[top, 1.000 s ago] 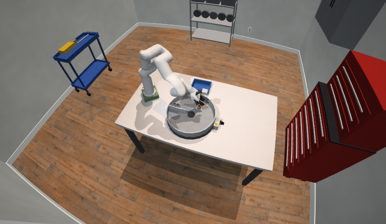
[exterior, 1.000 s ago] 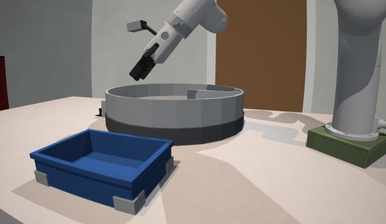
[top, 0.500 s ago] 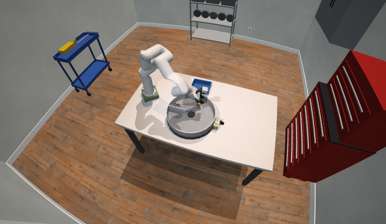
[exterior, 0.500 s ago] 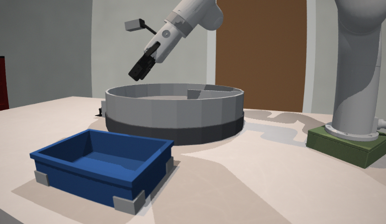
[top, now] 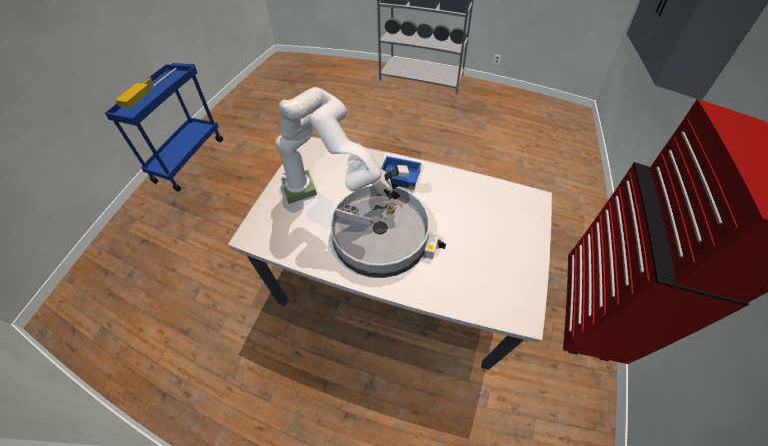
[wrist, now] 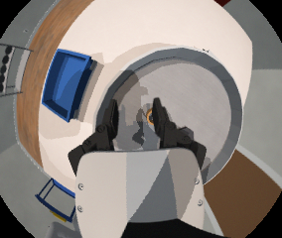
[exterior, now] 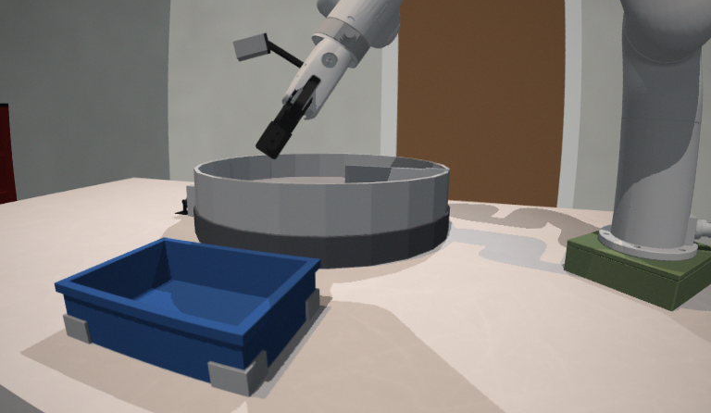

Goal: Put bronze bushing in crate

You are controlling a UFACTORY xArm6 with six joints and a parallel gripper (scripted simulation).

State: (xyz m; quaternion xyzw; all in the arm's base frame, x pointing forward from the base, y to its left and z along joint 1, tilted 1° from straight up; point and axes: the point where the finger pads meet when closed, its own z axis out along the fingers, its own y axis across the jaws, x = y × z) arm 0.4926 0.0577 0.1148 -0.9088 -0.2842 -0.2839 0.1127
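Now: hand 230 mm to the right of the blue crate, 120 mm above it and 60 mm past it. Also, from my hand: turning table disc 140 mm to the right, 100 mm below.
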